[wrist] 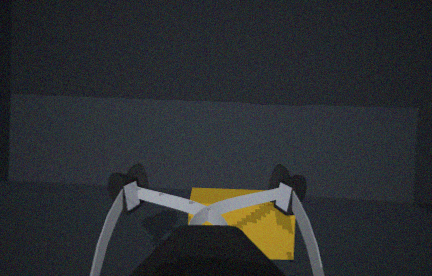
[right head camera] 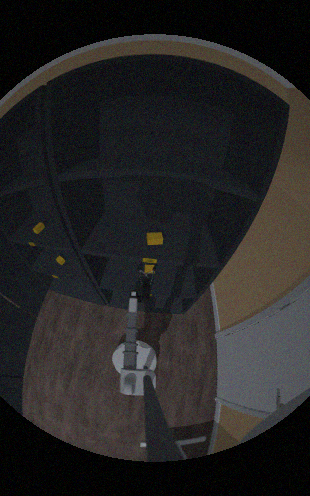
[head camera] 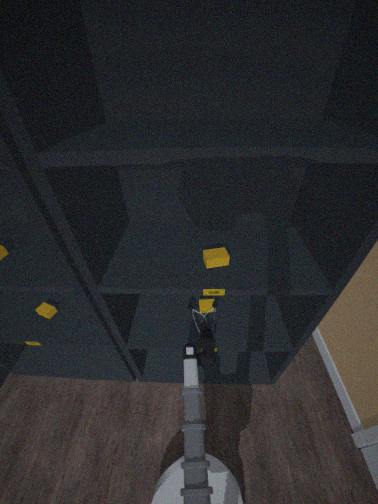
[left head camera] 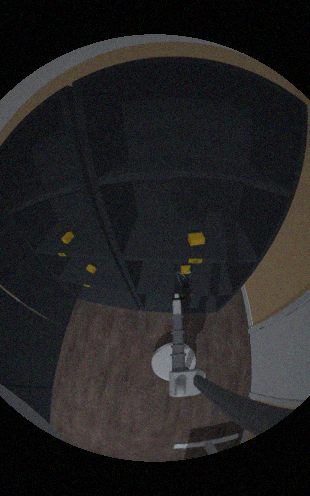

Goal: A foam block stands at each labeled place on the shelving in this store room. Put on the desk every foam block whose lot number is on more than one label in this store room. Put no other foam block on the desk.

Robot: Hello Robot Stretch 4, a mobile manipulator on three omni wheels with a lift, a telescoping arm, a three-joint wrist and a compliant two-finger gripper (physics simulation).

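Frame: origin at the robot's base, x back, y right, z up, level; millimetres.
Where they show: gripper, fingertip midpoint: (wrist: 208,180) (right head camera: 146,265) (head camera: 202,302) (left head camera: 182,266).
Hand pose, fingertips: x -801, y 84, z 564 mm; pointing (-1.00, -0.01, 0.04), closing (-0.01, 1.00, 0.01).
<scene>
Each offset is from my fingertips to the top centre of the thing. "spot": to the spot under its first point. Level surfaces: height alone.
My gripper (head camera: 203,305) (wrist: 208,180) is open, with its fingers spread wide inside a lower right bay of the shelving (head camera: 200,157). A yellow foam block {dx +1, dy +29, dz -14 mm} (head camera: 207,302) (left head camera: 186,269) (right head camera: 149,269) (wrist: 272,237) stands at the gripper, low and right of centre in the wrist view, partly hidden by the right finger and the gripper body. Another yellow block {dx +99, dy +38, dz +443 mm} (head camera: 216,258) (left head camera: 196,239) (right head camera: 154,238) stands one shelf higher, above a yellow label {spot: dx +240, dy +15, dz +381 mm} (head camera: 214,292) (left head camera: 195,261) (right head camera: 149,260). Lot numbers are too small to read. I cannot make out the desk.
Left of the upright divider, one block {dx -16, dy -916, dz -14 mm} (head camera: 46,310) (left head camera: 91,269) (right head camera: 60,260) stands above a label {spot: dx +168, dy -919, dz -72 mm} (head camera: 33,343), and another block {dx +15, dy -928, dz +443 mm} (left head camera: 67,238) (right head camera: 38,228) stands higher. A tan wall (head camera: 350,340) borders the shelving on the right. My extended arm (head camera: 194,440) crosses above the wooden floor {dz -592 mm} (head camera: 90,430).
</scene>
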